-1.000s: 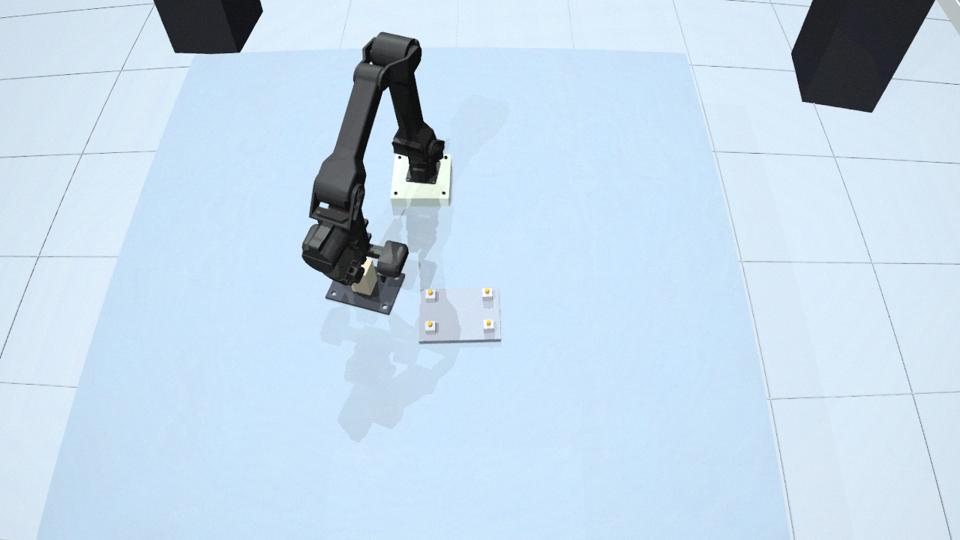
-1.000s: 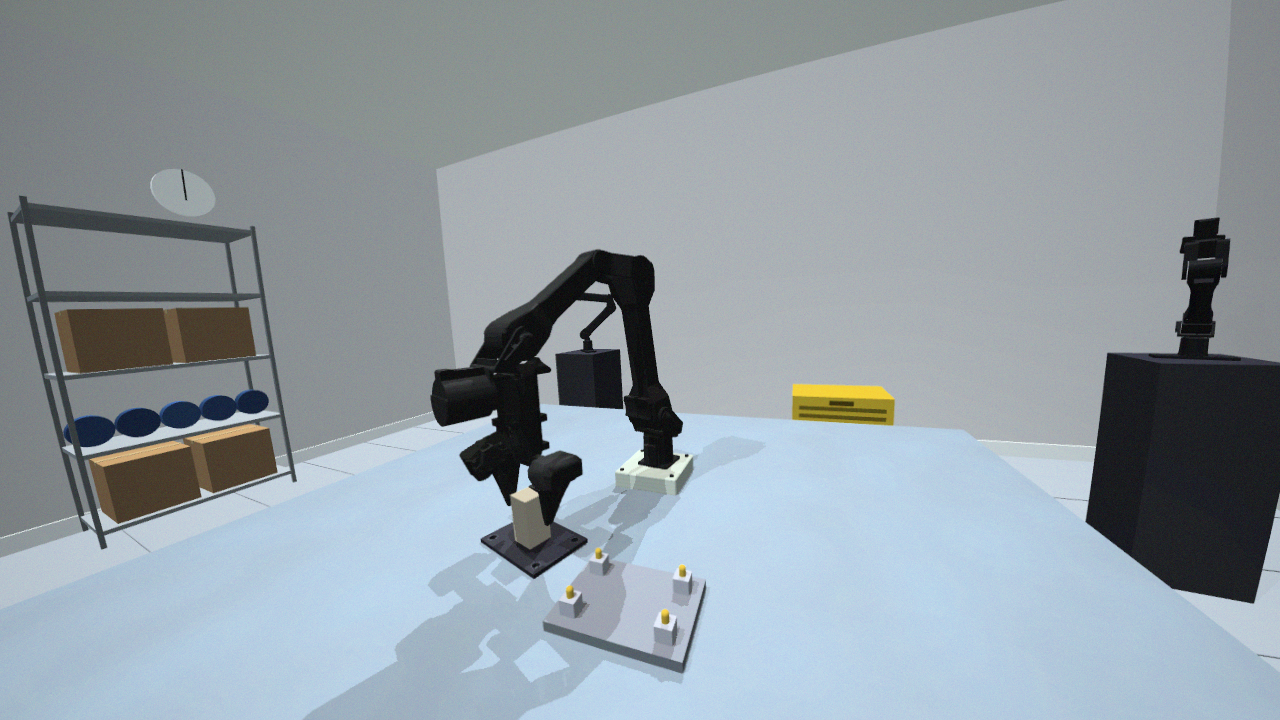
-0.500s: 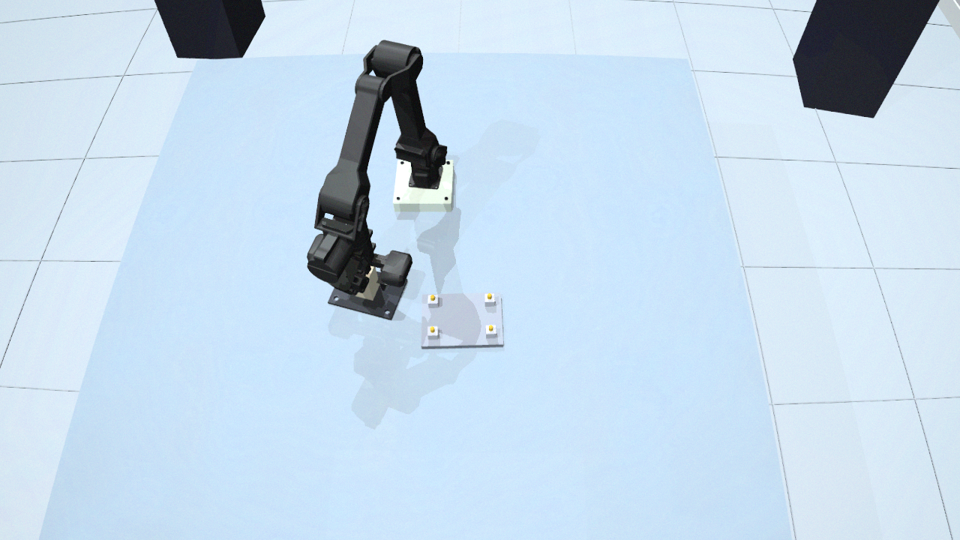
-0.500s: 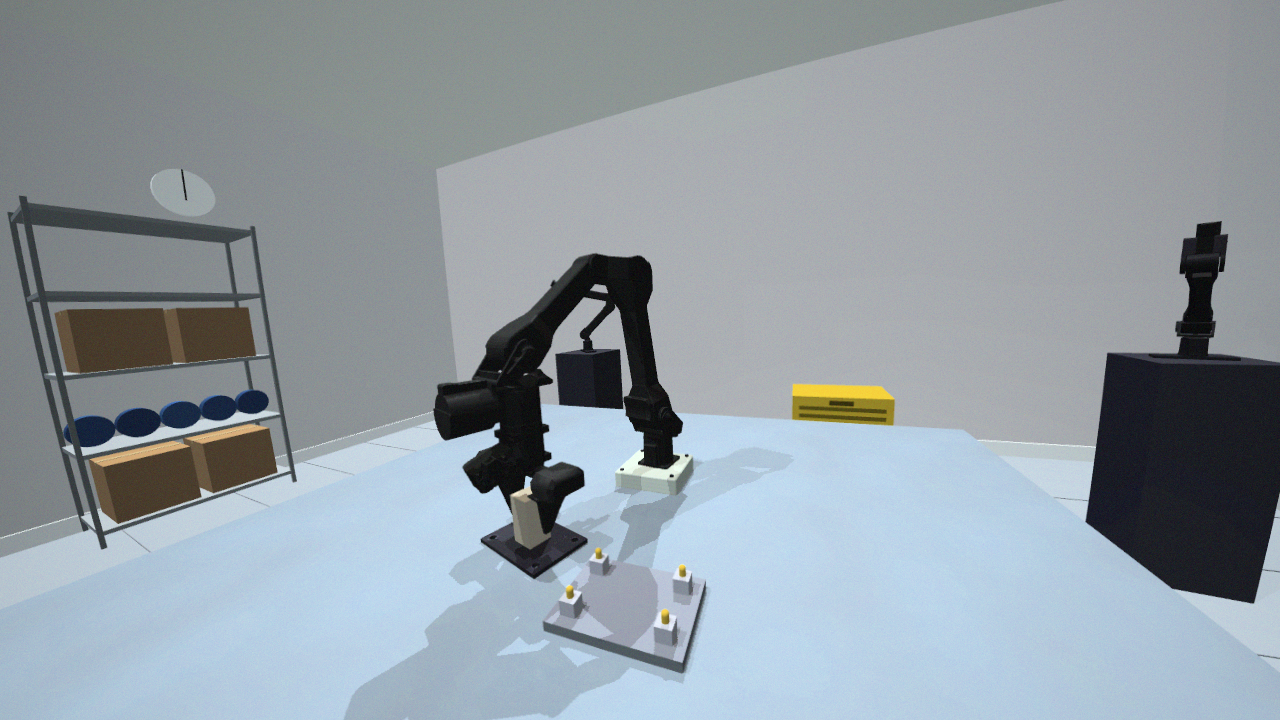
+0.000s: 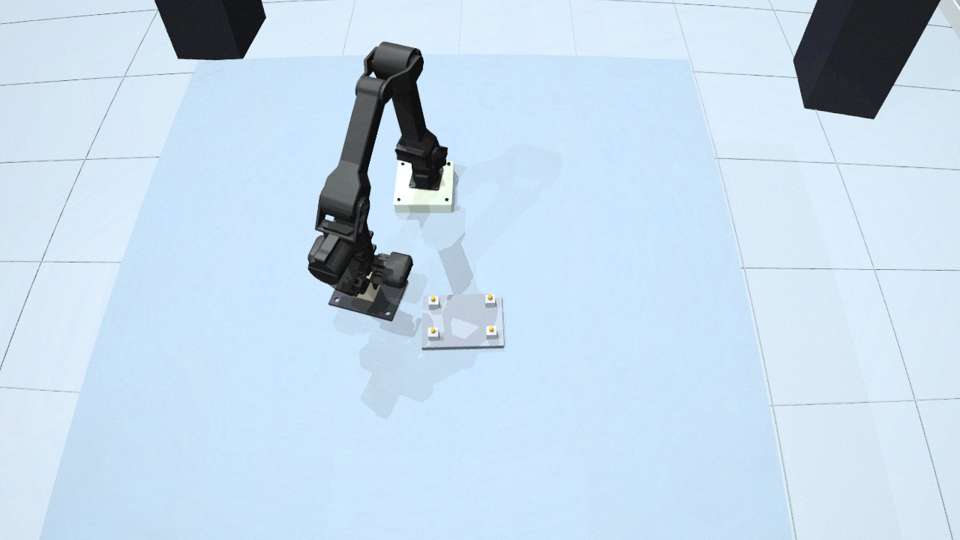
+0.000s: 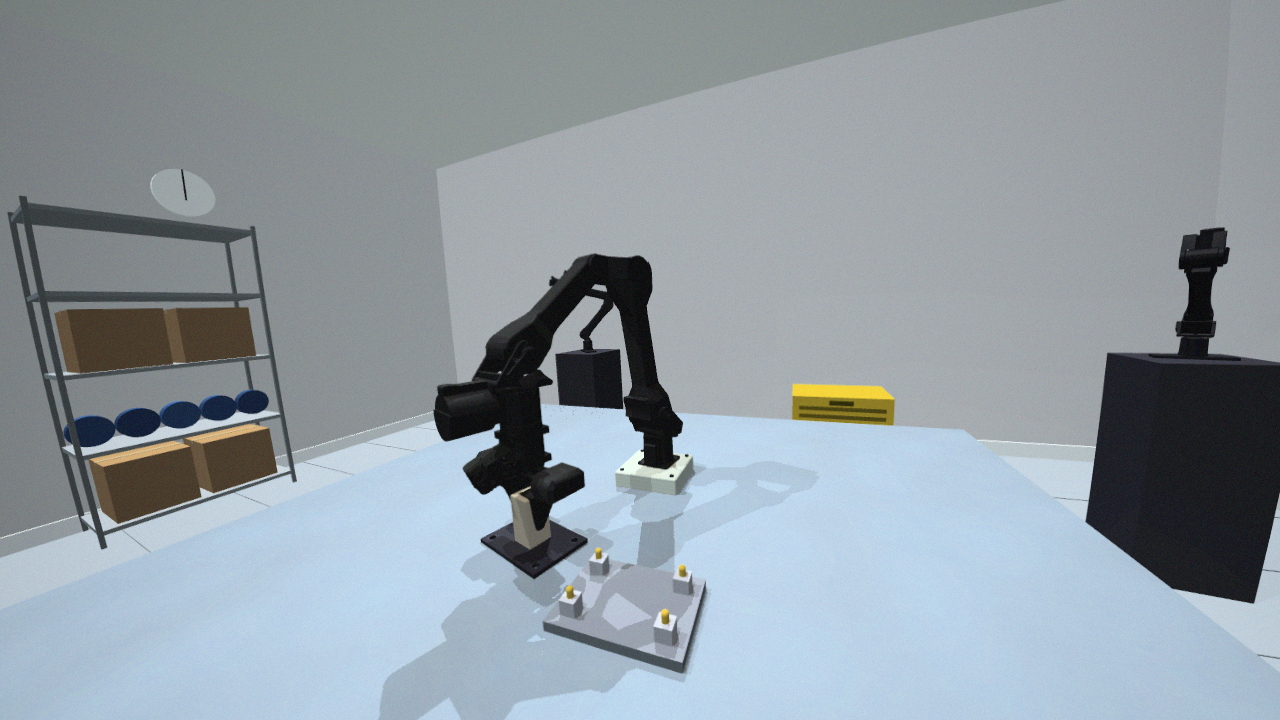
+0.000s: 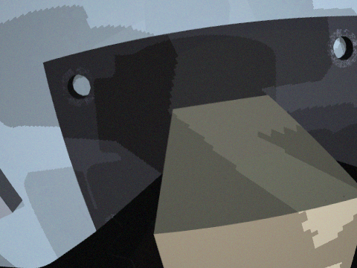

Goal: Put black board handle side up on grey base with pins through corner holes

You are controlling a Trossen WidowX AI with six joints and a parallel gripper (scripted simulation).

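Now: the grey base 40 mm ahead of my gripper tip, 190 mm to the left of it and 20 mm below it. The rest, counted from my gripper tip: flat black board (10 mm below).
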